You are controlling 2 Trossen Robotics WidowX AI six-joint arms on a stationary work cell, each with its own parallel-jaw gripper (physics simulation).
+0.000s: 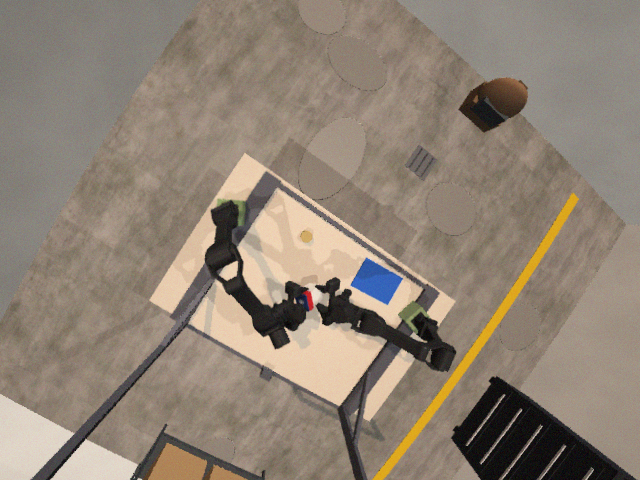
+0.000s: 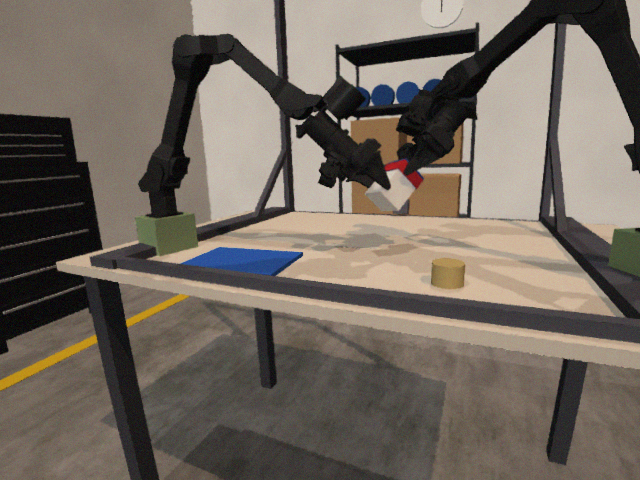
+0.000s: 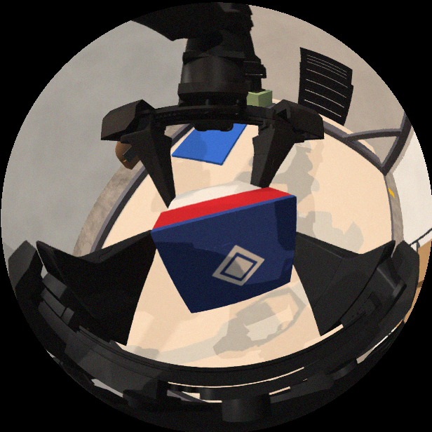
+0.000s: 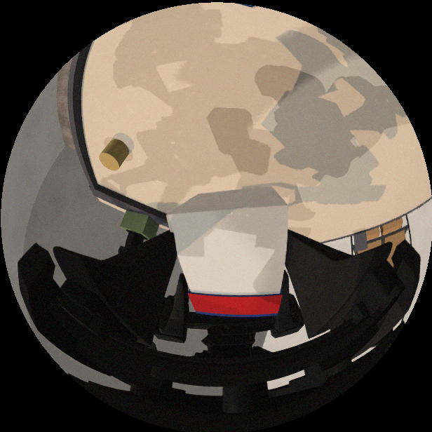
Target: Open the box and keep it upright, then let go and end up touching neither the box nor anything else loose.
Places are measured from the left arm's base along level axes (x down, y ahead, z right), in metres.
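Pixels of known places: left gripper, between the fingertips: (image 1: 306, 298) (image 2: 397, 177); right gripper, between the fingertips: (image 1: 314, 293) (image 2: 384, 190); left arm's base, origin of its link: (image 1: 229, 212); right arm's base, origin of its link: (image 1: 419, 321) (image 2: 164, 215).
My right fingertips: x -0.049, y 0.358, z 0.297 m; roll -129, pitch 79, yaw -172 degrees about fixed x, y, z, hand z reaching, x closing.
Note:
For each thing: its top centre in the pictures, then the offset to it from my right fingertips. Level surfaces: height alone.
- red-sided lid, centre of its top: (image 2: 402, 157) (image 1: 304, 303) dx -0.066, dy -0.044, dz +0.018 m
- blue mat, centre of its top: (image 2: 241, 258) (image 1: 377, 281) dx +0.122, dy +0.304, dz -0.030 m
- table, height of its surface: dx +0.130 m
- short brass-coloured cylinder, centre of its top: (image 2: 448, 262) (image 1: 306, 236) dx +0.095, dy -0.043, dz -0.219 m
The box (image 1: 308, 300) (image 2: 395, 190) is held tilted in the air above the table. It has a white body (image 4: 232, 255) and a red-sided lid (image 2: 415, 178) (image 3: 240, 250) with a navy top and a pale diamond mark. The lid sits on the body with no gap visible. My right gripper (image 1: 316, 297) (image 2: 380, 184) (image 4: 229, 234) is shut on the white body. My left gripper (image 1: 303, 299) (image 2: 406, 164) (image 3: 223, 237) is open, its fingers on opposite sides of the lid; whether they touch it I cannot tell. The lid's far side is hidden.
A blue mat (image 1: 376, 281) (image 2: 242, 260) (image 3: 210, 144) lies on the table (image 1: 320, 361). A short brass-coloured cylinder (image 1: 306, 236) (image 2: 448, 273) (image 4: 114, 155) stands apart from the box. Dark rails border the work area. The two grippers face each other closely.

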